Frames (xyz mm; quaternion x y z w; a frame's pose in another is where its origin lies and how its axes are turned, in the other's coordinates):
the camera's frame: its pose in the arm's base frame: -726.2 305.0 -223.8 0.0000 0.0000 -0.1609 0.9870
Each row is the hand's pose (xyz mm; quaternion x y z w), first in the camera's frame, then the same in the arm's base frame.
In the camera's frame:
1: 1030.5 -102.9 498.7 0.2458 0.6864 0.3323 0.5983
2: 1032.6 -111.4 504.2 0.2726 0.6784 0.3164 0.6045
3: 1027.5 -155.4 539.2 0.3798 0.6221 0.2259 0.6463
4: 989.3 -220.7 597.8 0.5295 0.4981 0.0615 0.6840
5: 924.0 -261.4 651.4 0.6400 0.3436 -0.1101 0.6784
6: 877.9 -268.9 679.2 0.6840 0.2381 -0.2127 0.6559
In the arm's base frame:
1: 218.3 -119.9 274.9 0.3530 0.6379 0.2317 0.6440
2: 217.6 -128.6 280.4 0.3782 0.6257 0.2150 0.6475
3: 198.7 -168.7 315.4 0.4749 0.5529 0.1190 0.6742
4: 141.8 -218.5 374.0 0.6027 0.4064 -0.0494 0.6849
5: 66.9 -236.3 427.6 0.6869 0.2361 -0.2178 0.6518
6: 20.8 -228.8 455.4 0.7134 0.1249 -0.3155 0.6131

